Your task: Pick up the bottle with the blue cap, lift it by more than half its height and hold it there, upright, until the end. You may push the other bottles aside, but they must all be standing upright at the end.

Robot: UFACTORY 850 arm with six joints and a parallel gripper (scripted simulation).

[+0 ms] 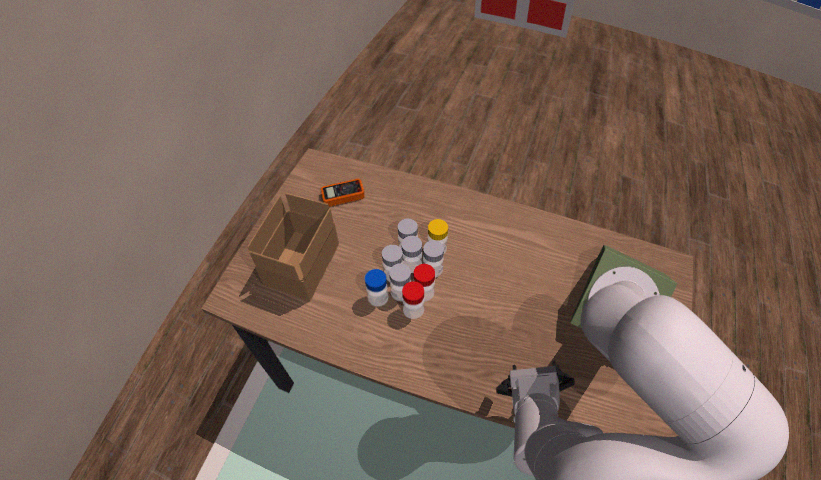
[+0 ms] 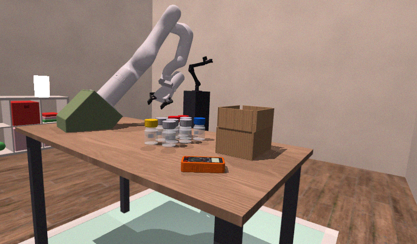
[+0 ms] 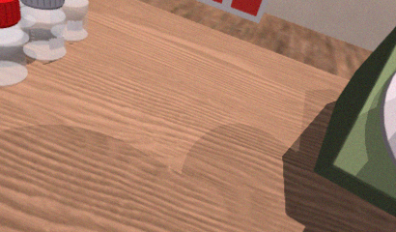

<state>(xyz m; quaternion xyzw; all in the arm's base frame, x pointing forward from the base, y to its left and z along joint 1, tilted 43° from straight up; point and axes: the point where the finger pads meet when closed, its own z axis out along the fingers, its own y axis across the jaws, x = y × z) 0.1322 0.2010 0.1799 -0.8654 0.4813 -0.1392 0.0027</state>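
The blue-capped bottle is 450 mm ahead of my hand, 80 mm below it and 30 mm to the right of it. Round my hand: yellow-capped bottle 400 mm ahead, 250 mm to the right, 80 mm below; then orange multimeter 760 mm ahead, 280 mm to the right, 120 mm below; then cardboard box 700 mm ahead, 60 mm below.
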